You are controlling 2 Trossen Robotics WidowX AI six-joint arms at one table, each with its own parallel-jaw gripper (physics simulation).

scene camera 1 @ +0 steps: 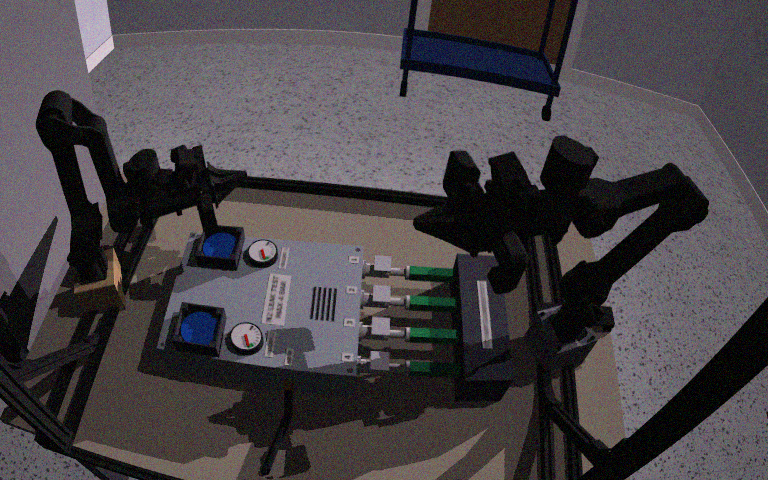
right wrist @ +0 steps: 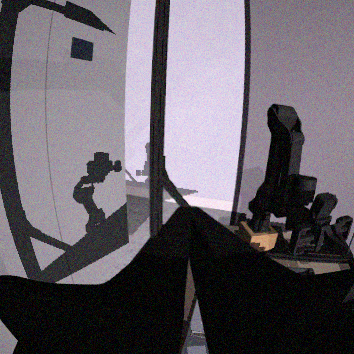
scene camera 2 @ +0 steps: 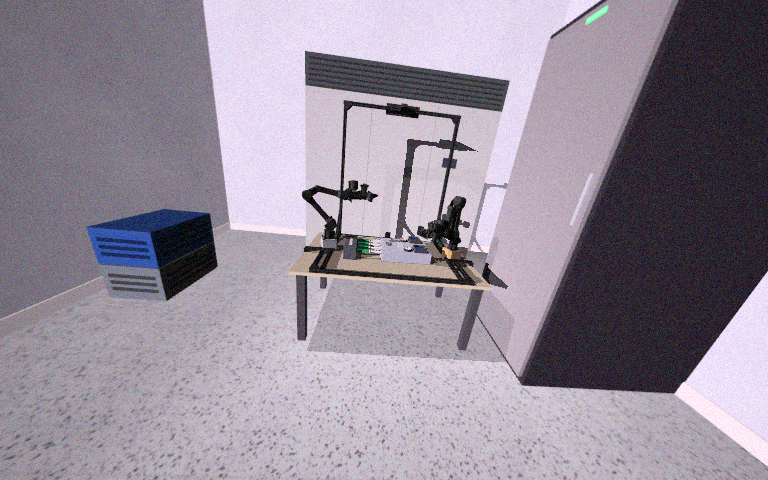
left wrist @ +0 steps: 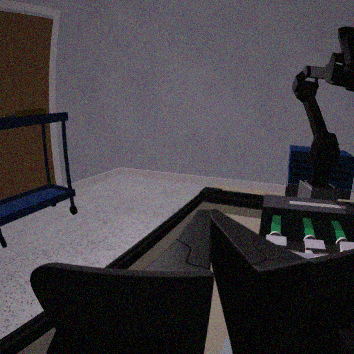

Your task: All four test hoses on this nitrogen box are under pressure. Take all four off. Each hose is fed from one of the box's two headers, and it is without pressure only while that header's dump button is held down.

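Where they show: left gripper, fingertip midpoint: (scene camera 1: 247, 174) (right wrist: 348, 251) (scene camera 2: 417, 233) (left wrist: 206, 218); right gripper, fingertip midpoint: (scene camera 1: 414, 223) (right wrist: 186, 216) (scene camera 2: 378, 195); left arm's base, origin of the base link: (scene camera 1: 93, 270) (right wrist: 258, 226) (scene camera 2: 452, 248); right arm's base, origin of the base link: (scene camera 1: 568, 326) (scene camera 2: 328, 237) (left wrist: 318, 184).
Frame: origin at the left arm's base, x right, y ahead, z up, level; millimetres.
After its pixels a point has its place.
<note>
The nitrogen box (scene camera 1: 305, 260) {x 94, y 442, z -4 mm} (scene camera 2: 396, 253) {x 52, y 463, z -17 mm} carries two blue dump buttons (scene camera 1: 219, 245) {x 25, y 288, z 12 mm} (scene camera 1: 198, 328) {x 202, y 214, z 12 mm} in dark square housings, at its left end in scene camera 1. Four green test hoses (scene camera 1: 431, 273) {x 178, y 657, z -19 mm} (scene camera 1: 432, 302) {x 240, y 630, z -19 mm} (scene camera 1: 432, 333) {x 302, y 603, z -19 mm} (scene camera 1: 431, 368) {x 367, y 572, z -19 mm} sit in line with pale couplings at ports 1 to 4. My left gripper (scene camera 1: 244, 174) {x -6, y 361, z 141 mm} (left wrist: 206, 218) {x -6, y 361, z 141 mm} is shut and empty, beyond the upper button; a dark part under it reaches the housing's back edge, and contact cannot be told. My right gripper (scene camera 1: 416, 222) {x 357, y 494, z 326 mm} (scene camera 2: 374, 195) {x 357, y 494, z 326 mm} (right wrist: 186, 216) {x 357, y 494, z 326 mm} is shut and empty, raised beyond the hoses.
A dark block (scene camera 1: 475, 311) {x 294, y 688, z -4 mm} stands at the hoses' far ends. Two round gauges (scene camera 1: 262, 252) {x 67, y 367, z 12 mm} (scene camera 1: 245, 337) {x 240, y 293, z 12 mm} lie beside the buttons. A dark rod (scene camera 1: 287, 410) {x 352, y 326, z -65 mm} lies in front of the box. Black frame rails (scene camera 1: 345, 189) {x -132, y 598, z -64 mm} edge the table. A blue cart (scene camera 1: 475, 66) stands behind.
</note>
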